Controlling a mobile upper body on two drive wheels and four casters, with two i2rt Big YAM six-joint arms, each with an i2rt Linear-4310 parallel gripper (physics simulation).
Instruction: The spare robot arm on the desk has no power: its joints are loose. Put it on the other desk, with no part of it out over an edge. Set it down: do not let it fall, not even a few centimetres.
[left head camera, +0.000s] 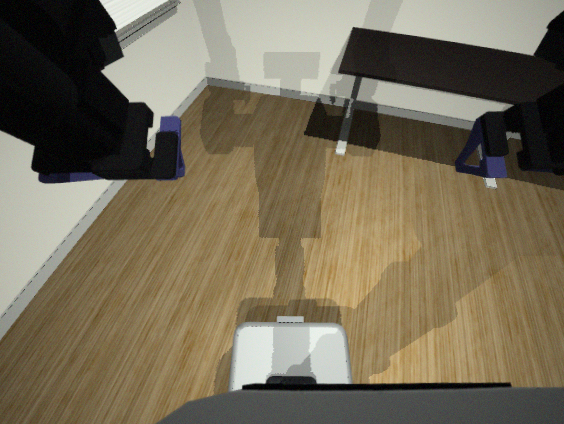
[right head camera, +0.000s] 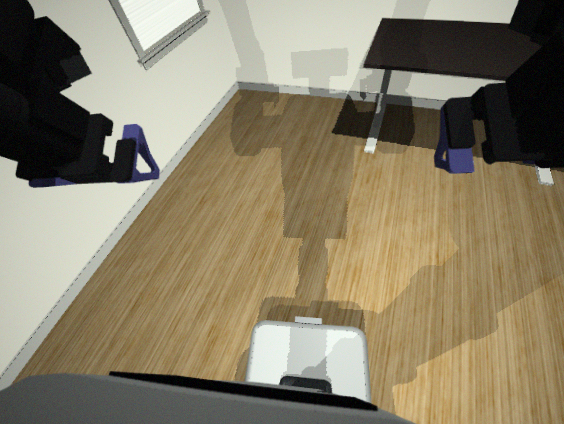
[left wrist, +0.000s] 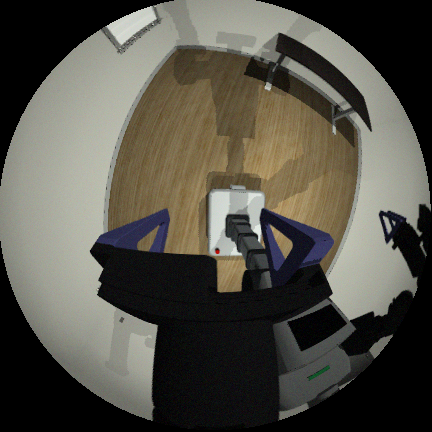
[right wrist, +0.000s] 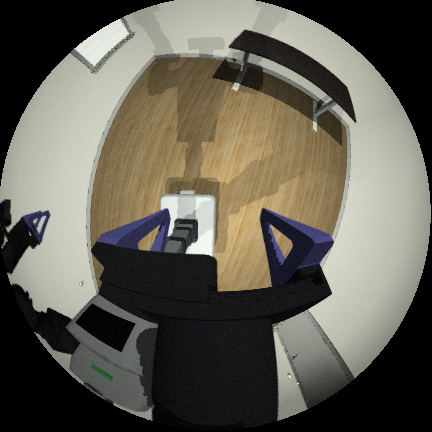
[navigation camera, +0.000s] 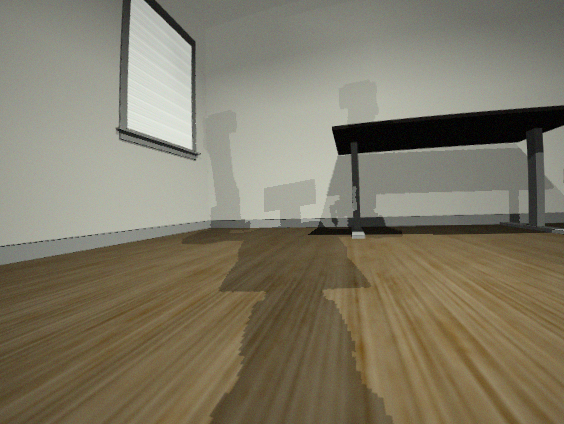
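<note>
A dark desk on light legs stands by the far wall, at the upper right of the views. The spare robot arm does not show in these views, and which desk this is I cannot tell. My left gripper is open and empty, raised at the left of the head views. My right gripper is open and empty, raised at the right. In the head views it overlaps part of the desk, but it is apart from it.
My white base stands on the wooden floor. A window is in the left wall. A room corner lies ahead, left of the desk. A grey door shows at the lower right of the right wrist view.
</note>
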